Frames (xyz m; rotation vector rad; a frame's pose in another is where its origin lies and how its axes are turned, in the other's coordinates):
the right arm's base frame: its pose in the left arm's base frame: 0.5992 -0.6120 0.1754 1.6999 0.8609 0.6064
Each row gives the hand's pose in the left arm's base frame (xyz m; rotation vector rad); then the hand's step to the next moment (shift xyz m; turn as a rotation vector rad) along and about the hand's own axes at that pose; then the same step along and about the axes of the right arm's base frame.
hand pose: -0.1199 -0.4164 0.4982 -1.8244 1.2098 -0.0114
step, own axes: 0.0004 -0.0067 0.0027 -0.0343 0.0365 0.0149
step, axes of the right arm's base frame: 0.0055 0.0039 0.0027 0.0029 -0.0315 -0.0416
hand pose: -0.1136 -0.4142 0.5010 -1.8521 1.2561 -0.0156
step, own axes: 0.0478 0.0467 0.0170 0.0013 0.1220 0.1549
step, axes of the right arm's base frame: -0.0247 -0.0555 0.0326 0.0600 -0.1872 -0.0155
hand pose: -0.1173 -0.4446 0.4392 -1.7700 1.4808 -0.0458
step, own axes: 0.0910 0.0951 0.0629 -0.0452 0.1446 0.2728
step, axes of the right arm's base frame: -0.0387 -0.1313 0.0506 0.1602 -0.2653 -0.0362
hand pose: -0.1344 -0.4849 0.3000 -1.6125 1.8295 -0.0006
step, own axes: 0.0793 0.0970 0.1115 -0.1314 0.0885 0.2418
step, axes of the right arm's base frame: -0.0135 -0.1654 0.0241 0.2172 -0.1791 -0.0655
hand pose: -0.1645 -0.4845 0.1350 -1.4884 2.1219 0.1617
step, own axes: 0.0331 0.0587 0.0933 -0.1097 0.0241 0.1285
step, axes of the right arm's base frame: 0.0109 -0.1142 -0.0088 0.1528 -0.0684 -0.0331
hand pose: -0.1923 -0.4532 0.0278 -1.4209 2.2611 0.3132
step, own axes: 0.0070 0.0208 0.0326 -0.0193 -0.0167 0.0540
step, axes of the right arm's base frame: 0.0067 -0.0372 -0.0106 0.0468 -0.0315 0.0196
